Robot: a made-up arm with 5 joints.
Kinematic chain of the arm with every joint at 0, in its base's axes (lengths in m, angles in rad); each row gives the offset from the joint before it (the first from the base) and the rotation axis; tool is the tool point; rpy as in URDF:
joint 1: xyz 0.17 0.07 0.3 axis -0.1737 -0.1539 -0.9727
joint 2: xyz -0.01 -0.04 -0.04 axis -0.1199 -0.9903 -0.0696
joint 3: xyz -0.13 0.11 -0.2 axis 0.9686 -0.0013 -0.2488
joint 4: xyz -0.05 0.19 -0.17 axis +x
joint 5: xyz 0 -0.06 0.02 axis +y
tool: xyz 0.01 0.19 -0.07 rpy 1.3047 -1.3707 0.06
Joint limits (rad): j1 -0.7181..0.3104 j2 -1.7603..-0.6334 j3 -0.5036..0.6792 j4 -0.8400..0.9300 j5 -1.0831..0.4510
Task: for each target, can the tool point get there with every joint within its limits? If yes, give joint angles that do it. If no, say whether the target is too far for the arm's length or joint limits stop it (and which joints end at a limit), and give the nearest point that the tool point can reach.
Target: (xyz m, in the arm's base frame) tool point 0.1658 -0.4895 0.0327
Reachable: no: joint limits stop it (at a limit: joint 1, joint 3, joint 4) | nearest point -0.3874 -0.1433 0.0390 | short by 0.653 m
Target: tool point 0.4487 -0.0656 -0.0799
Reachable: no: joint limits stop it (at a limit: joint 1, joint 2, joint 3, joint 4, joint 5) | nearest point 0.1484 0.4084 0.2359 | short by 0.644 m
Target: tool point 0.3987 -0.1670 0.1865
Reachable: no: joint limits stop it (at a limit: joint 1, joint 2, joint 3, joint 4, joint 5) | nearest point 0.1974 0.3812 0.3960 | short by 0.620 m
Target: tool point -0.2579 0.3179 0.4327
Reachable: yes | joints -0.4160 -1.2167 0.2222 0.6586 0.0584
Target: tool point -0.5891 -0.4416 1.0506
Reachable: no: too far | nearest point -0.2699 -0.1765 0.6755 | short by 0.559 m
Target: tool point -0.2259 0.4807 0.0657
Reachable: yes | joints 0.0822 -0.7783 -0.0406 -0.2755 -0.5275
